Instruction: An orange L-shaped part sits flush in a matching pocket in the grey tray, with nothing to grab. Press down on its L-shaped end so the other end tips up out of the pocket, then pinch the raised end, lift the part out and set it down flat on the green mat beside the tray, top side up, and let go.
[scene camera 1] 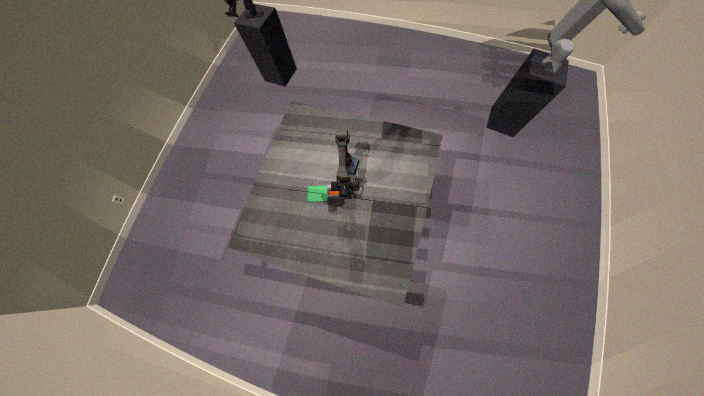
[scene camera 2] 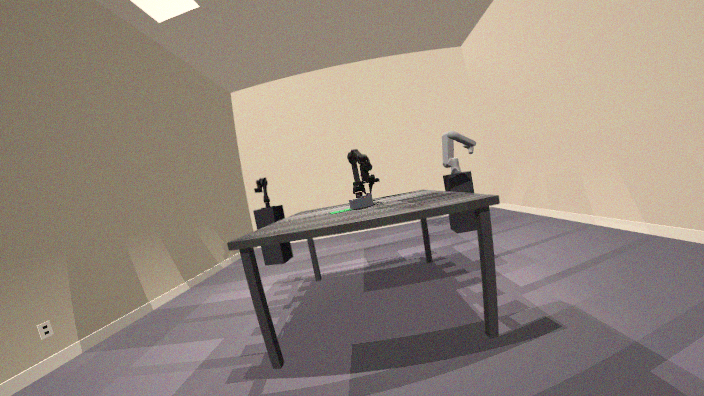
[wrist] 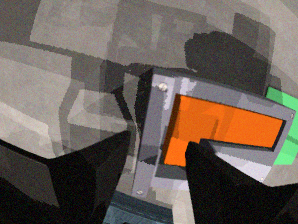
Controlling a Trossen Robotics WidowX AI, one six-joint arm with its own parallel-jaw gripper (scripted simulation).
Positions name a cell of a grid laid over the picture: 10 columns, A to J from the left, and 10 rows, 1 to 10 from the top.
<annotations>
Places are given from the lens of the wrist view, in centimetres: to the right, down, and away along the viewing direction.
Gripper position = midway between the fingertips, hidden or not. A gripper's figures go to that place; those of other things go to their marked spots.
my gripper (wrist: F7): 1, 2, 10
orange L-shaped part (wrist: G6): 3, 0, 11
</annotations>
